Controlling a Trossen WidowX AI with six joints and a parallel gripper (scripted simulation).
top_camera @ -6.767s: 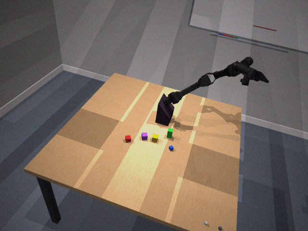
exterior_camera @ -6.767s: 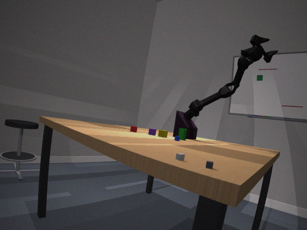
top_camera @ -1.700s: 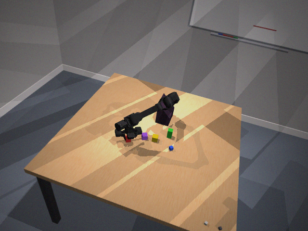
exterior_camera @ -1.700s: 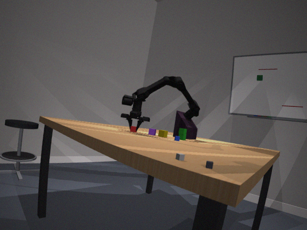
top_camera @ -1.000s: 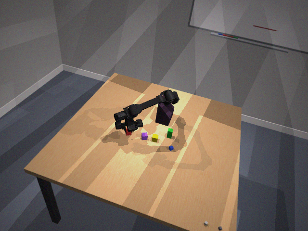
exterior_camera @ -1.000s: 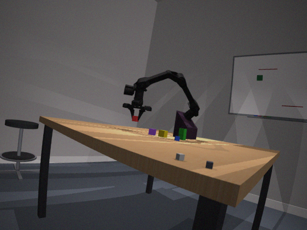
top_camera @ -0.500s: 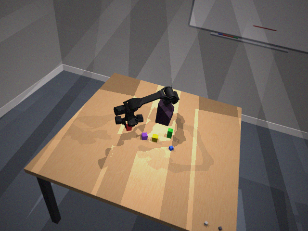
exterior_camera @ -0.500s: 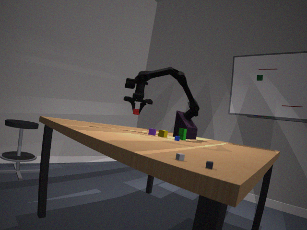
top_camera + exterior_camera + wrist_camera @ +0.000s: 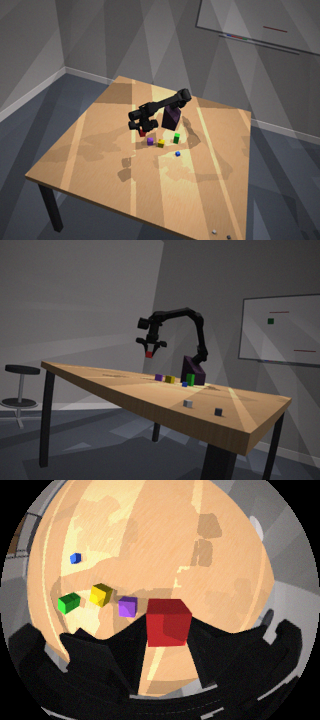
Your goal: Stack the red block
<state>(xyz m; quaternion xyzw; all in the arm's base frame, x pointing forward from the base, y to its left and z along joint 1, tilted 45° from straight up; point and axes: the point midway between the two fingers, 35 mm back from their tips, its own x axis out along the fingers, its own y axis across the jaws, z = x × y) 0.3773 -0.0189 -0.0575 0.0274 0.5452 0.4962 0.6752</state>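
Right now my gripper tip is 120 mm above the yellow block, 110 mm to the right of it and 100 mm past it. The rest, counted from my gripper tip: purple block: 120 mm below, 80 mm behind, 30 mm to the left; then red block: 10 mm above; then small blue block: 250 mm to the left, 130 mm below, 80 mm behind.
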